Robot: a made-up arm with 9 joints.
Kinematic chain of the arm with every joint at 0, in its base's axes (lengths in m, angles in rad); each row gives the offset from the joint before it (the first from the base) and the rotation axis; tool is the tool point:
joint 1: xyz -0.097 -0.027 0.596 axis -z
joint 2: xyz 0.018 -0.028 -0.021 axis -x
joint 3: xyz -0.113 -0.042 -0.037 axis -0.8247 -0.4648 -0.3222
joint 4: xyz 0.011 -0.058 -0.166 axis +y
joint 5: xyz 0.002 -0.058 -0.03 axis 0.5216 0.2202 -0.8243
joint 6: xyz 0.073 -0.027 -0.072 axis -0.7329 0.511 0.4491
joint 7: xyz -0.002 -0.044 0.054 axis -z
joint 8: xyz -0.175 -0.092 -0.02 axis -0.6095 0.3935 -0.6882
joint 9: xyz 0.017 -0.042 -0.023 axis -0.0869 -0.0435 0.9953
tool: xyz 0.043 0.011 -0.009
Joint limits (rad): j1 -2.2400..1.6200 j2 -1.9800..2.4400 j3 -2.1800..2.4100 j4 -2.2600..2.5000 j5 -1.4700..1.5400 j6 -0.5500..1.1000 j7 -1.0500..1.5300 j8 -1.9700..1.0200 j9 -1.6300..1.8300
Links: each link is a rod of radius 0.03 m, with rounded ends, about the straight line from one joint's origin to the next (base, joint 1, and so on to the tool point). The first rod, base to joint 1, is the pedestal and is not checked.
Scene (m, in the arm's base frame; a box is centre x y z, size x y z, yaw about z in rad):
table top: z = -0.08
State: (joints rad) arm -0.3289 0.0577 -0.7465 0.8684 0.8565 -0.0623 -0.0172 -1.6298 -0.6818
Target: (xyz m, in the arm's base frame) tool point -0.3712 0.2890 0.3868
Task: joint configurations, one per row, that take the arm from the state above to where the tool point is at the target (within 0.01 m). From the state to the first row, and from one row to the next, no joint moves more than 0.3 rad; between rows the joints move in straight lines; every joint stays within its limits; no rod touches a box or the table.
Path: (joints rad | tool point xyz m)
1: -0.0783 -0.2109 -0.8882 0.6597 0.8402 -0.2147 -0.1120 -1.4879 -0.7571 | -0.3842 -0.1221 0.3205
2: 0.1723 -0.4794 -1.0299 0.4510 0.8238 -0.3672 -0.2069 -1.3459 -0.8324 | -0.4243 0.0834 0.3211
3: 0.4229 -0.7480 -1.1716 0.2422 0.8075 -0.5196 -0.3017 -1.2040 -0.9077 | -0.3712 0.2890 0.3868

